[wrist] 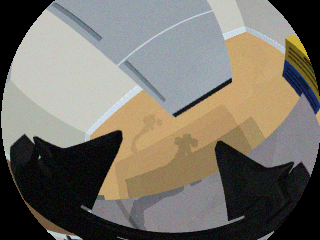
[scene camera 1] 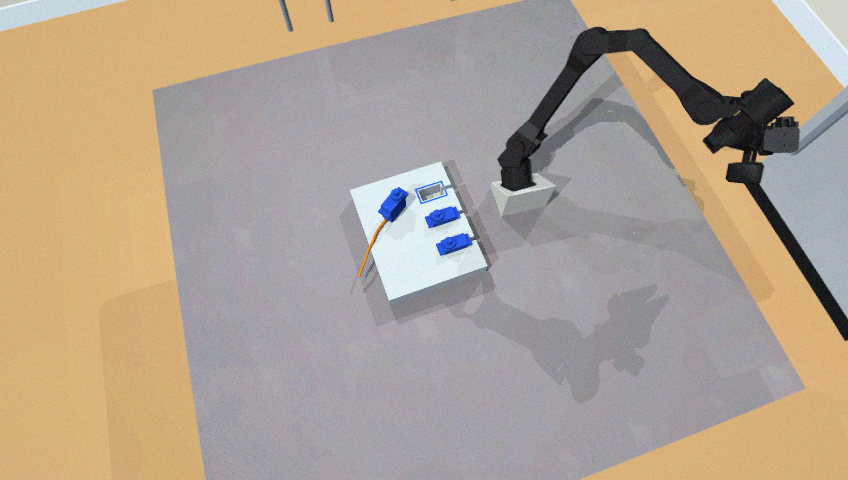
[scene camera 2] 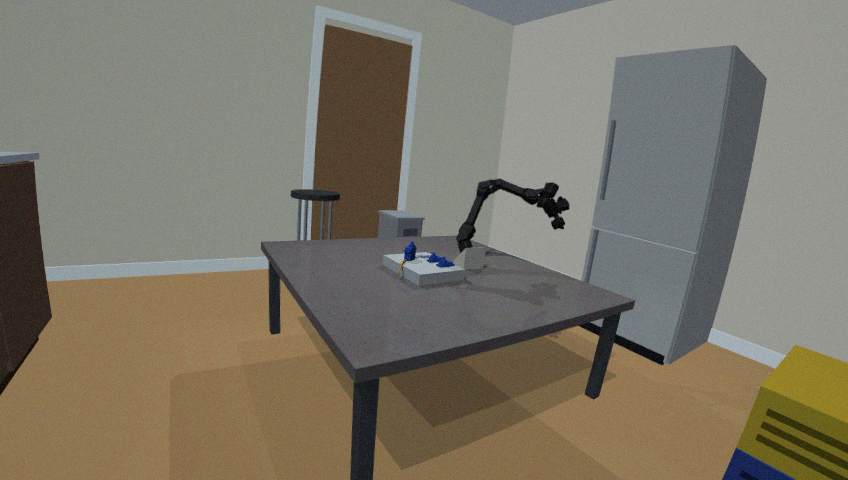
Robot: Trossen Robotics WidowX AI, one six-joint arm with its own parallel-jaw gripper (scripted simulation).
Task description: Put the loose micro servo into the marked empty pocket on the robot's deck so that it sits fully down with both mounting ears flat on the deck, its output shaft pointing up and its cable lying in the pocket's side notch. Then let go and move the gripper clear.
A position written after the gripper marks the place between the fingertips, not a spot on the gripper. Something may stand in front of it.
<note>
The gripper (scene camera 1: 763,142) is open, with nothing in its grasp. Also in view: a blue micro servo (scene camera 1: 393,205) and a white deck (scene camera 1: 405,253).
The gripper also shows in the wrist view (wrist: 170,141). The white deck also shows in scene camera 2 (scene camera 2: 419,271). The wrist view misses the blue micro servo: it is out of frame.
</note>
